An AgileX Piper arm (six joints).
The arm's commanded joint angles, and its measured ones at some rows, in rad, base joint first. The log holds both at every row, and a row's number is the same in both.
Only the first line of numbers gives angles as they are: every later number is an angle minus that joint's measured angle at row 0.
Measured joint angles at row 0: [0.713, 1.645, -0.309, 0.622, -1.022, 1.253]
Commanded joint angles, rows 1 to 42: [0.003, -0.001, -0.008, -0.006, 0.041, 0.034]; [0.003, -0.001, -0.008, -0.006, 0.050, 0.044]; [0.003, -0.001, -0.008, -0.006, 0.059, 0.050]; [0.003, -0.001, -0.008, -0.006, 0.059, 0.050]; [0.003, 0.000, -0.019, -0.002, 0.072, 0.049]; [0.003, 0.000, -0.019, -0.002, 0.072, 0.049]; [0.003, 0.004, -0.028, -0.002, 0.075, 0.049]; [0.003, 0.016, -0.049, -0.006, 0.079, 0.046]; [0.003, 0.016, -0.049, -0.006, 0.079, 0.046]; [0.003, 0.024, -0.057, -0.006, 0.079, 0.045]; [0.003, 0.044, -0.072, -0.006, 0.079, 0.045]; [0.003, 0.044, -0.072, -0.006, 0.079, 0.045]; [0.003, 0.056, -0.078, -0.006, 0.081, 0.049]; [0.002, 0.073, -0.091, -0.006, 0.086, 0.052]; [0.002, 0.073, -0.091, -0.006, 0.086, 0.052]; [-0.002, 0.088, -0.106, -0.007, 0.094, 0.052]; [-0.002, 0.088, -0.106, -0.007, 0.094, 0.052]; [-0.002, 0.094, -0.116, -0.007, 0.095, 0.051]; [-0.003, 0.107, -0.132, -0.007, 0.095, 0.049]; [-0.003, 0.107, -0.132, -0.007, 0.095, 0.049]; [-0.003, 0.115, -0.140, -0.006, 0.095, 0.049]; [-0.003, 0.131, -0.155, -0.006, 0.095, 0.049]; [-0.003, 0.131, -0.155, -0.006, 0.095, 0.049]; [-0.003, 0.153, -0.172, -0.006, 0.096, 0.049]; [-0.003, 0.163, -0.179, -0.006, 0.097, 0.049]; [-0.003, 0.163, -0.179, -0.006, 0.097, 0.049]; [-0.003, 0.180, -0.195, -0.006, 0.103, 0.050]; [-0.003, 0.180, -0.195, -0.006, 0.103, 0.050]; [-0.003, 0.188, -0.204, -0.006, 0.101, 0.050]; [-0.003, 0.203, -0.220, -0.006, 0.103, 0.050]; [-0.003, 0.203, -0.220, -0.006, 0.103, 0.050]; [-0.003, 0.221, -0.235, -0.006, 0.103, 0.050]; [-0.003, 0.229, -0.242, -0.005, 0.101, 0.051]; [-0.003, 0.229, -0.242, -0.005, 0.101, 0.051]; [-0.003, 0.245, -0.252, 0.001, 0.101, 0.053]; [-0.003, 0.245, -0.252, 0.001, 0.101, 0.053]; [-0.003, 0.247, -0.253, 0.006, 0.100, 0.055]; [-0.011, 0.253, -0.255, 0.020, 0.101, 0.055]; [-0.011, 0.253, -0.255, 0.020, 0.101, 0.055]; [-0.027, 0.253, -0.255, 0.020, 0.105, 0.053]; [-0.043, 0.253, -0.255, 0.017, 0.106, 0.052]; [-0.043, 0.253, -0.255, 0.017, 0.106, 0.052]
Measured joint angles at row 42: [-0.023, 0.251, -0.246, 0.012, 0.104, 0.054]
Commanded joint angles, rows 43 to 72: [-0.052, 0.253, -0.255, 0.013, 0.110, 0.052]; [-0.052, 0.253, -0.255, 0.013, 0.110, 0.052]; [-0.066, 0.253, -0.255, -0.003, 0.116, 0.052]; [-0.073, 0.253, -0.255, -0.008, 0.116, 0.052]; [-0.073, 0.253, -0.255, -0.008, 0.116, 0.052]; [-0.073, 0.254, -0.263, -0.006, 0.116, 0.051]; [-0.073, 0.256, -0.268, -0.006, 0.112, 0.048]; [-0.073, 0.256, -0.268, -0.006, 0.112, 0.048]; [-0.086, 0.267, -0.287, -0.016, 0.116, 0.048]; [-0.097, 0.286, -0.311, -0.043, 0.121, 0.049]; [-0.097, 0.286, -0.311, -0.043, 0.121, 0.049]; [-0.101, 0.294, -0.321, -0.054, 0.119, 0.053]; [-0.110, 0.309, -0.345, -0.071, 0.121, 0.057]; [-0.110, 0.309, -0.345, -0.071, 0.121, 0.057]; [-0.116, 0.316, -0.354, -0.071, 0.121, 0.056]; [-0.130, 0.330, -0.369, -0.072, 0.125, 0.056]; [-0.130, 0.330, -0.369, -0.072, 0.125, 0.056]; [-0.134, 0.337, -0.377, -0.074, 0.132, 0.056]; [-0.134, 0.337, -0.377, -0.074, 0.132, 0.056]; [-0.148, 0.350, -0.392, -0.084, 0.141, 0.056]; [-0.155, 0.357, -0.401, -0.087, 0.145, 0.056]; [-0.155, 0.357, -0.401, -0.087, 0.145, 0.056]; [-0.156, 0.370, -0.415, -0.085, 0.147, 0.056]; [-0.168, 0.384, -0.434, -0.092, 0.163, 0.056]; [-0.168, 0.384, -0.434, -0.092, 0.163, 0.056]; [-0.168, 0.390, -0.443, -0.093, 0.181, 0.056]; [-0.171, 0.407, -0.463, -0.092, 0.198, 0.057]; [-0.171, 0.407, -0.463, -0.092, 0.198, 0.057]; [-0.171, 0.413, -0.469, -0.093, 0.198, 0.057]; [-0.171, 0.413, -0.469, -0.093, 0.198, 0.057]
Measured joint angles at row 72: [-0.167, 0.407, -0.453, -0.079, 0.183, 0.055]
